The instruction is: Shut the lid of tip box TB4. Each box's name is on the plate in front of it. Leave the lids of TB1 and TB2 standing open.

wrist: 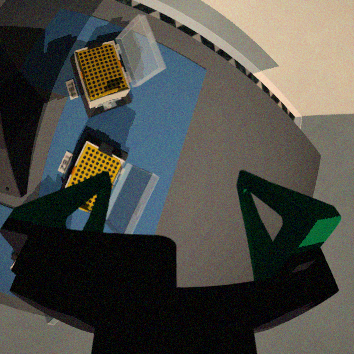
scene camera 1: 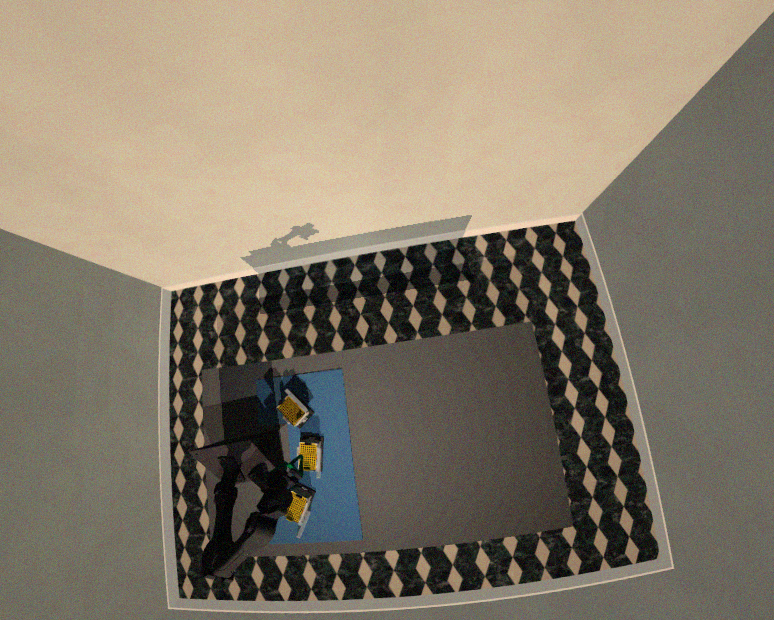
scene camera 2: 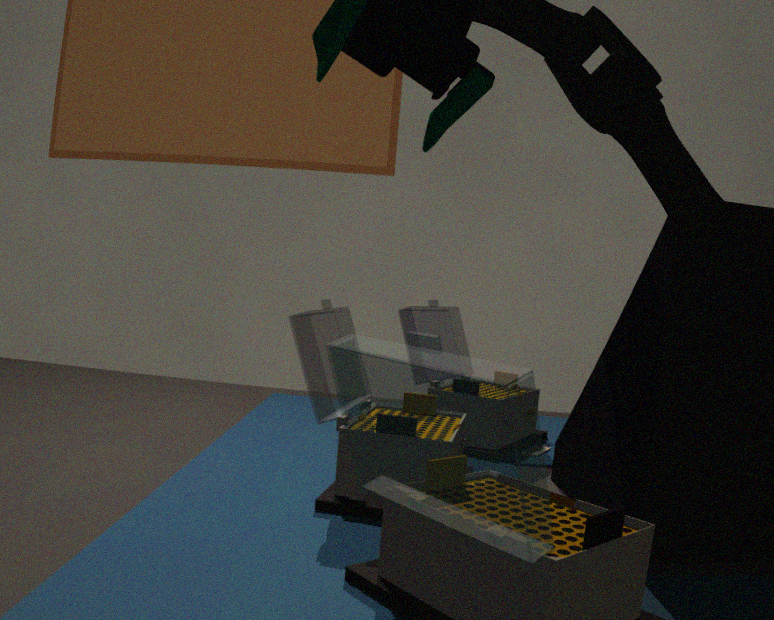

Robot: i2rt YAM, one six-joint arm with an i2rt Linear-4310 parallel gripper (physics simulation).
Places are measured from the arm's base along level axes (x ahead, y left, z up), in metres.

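Where they show: gripper, fingertip midpoint: point(wrist: 173, 177) point(scene camera 1: 294, 458) point(scene camera 2: 376, 112); arm's base, link origin: point(scene camera 1: 232, 468).
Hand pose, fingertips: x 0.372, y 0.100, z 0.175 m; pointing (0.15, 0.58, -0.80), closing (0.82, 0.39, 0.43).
Each offset is from my fingertips to the centre of the thing. "spot": to the spot under its first point. Level surfaces: height alone.
Tip box TB4 {0.118 m back, 0.149 m left, 0.234 m down} point(scene camera 1: 293, 411) point(scene camera 2: 600, 568) point(wrist: 102, 72) has a yellow perforated rack. Its clear lid {spot: 0.085 m back, 0.206 m left, 0.227 m down} point(scene camera 2: 452, 516) point(wrist: 141, 52) stands open on the side away from the arm. Box TB2 {0.039 m back, 0.054 m right, 0.234 m down} point(scene camera 1: 308, 455) point(scene camera 2: 394, 461) point(wrist: 92, 167) is in the middle, its clear lid point(scene camera 2: 329, 361) point(wrist: 132, 200) open. The third box point(scene camera 1: 297, 506) point(scene camera 2: 494, 419) also has its lid point(scene camera 2: 432, 342) open; its plate is not readable. My gripper point(scene camera 2: 371, 116) point(wrist: 173, 177) is open and empty, high above the boxes. Its left finger in the wrist view covers part of TB2.
The boxes stand in a row on a blue mat {0.299 m down} point(scene camera 1: 339, 419) point(scene camera 2: 213, 490) point(wrist: 172, 110) on the grey table {0.301 m down} point(scene camera 1: 452, 419) point(wrist: 220, 135). The dark arm point(scene camera 1: 226, 510) point(scene camera 2: 613, 96) is on the yellow racks' open side, opposite the lids. An orange board point(scene camera 2: 226, 83) hangs on the wall.
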